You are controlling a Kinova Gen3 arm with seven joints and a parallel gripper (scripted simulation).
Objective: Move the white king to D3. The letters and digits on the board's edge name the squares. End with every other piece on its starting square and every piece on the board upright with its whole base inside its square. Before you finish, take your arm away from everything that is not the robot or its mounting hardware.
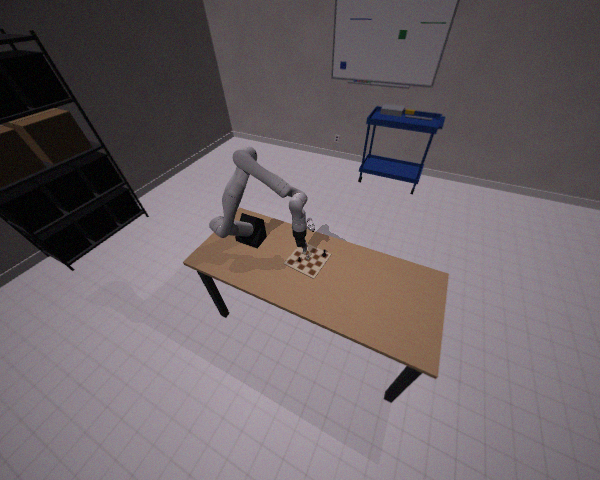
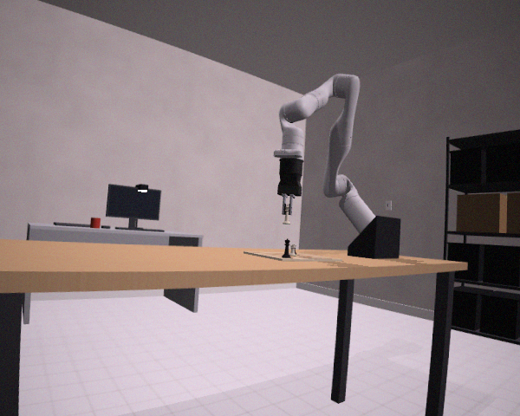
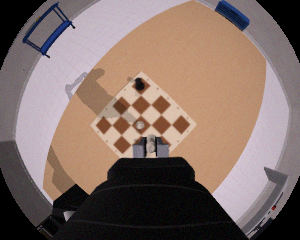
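The chessboard lies 4 cm to the left of my hand and 15 cm below it. The rest, counted from my hand: white king: 2 cm below.
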